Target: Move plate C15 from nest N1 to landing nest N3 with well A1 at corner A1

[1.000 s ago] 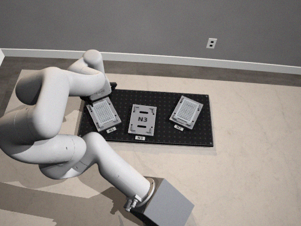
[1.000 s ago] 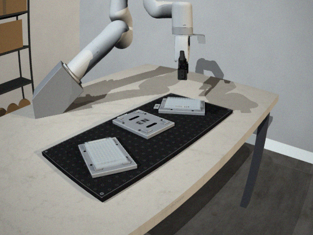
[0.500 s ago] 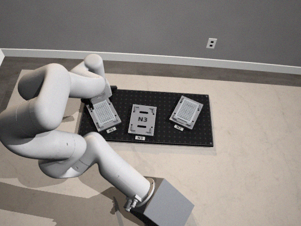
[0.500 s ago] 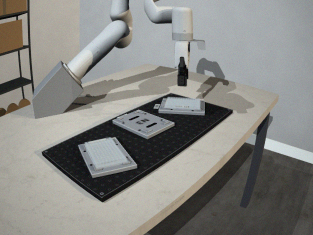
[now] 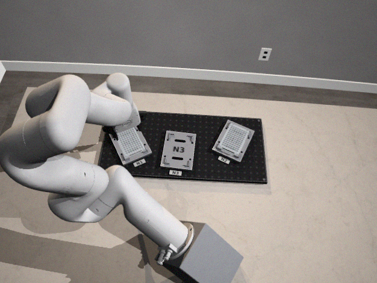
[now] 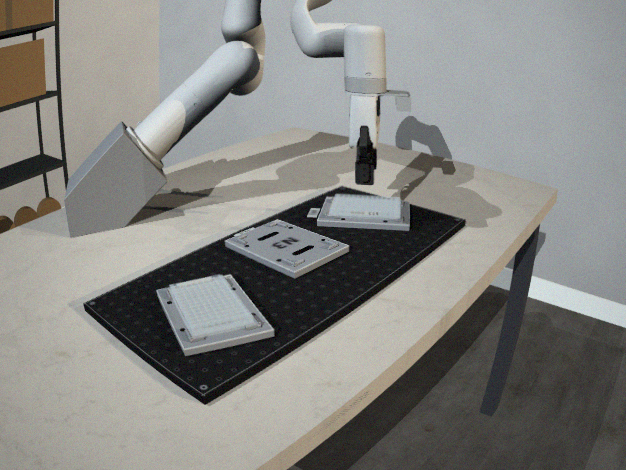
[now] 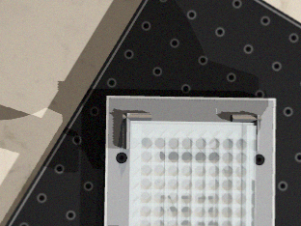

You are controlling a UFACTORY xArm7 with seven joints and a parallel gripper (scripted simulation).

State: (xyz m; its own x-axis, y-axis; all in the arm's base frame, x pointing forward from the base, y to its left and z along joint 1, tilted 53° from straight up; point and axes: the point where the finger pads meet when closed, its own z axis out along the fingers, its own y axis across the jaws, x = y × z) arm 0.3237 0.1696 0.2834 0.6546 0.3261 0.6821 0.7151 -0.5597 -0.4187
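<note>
My gripper is now 8 cm above the nest N1. From my hand the other things lie so: nest N2 (16 cm ahead, 38 cm to the right, 8 cm below); nest (4 cm ahead, 19 cm to the right, 8 cm below).
</note>
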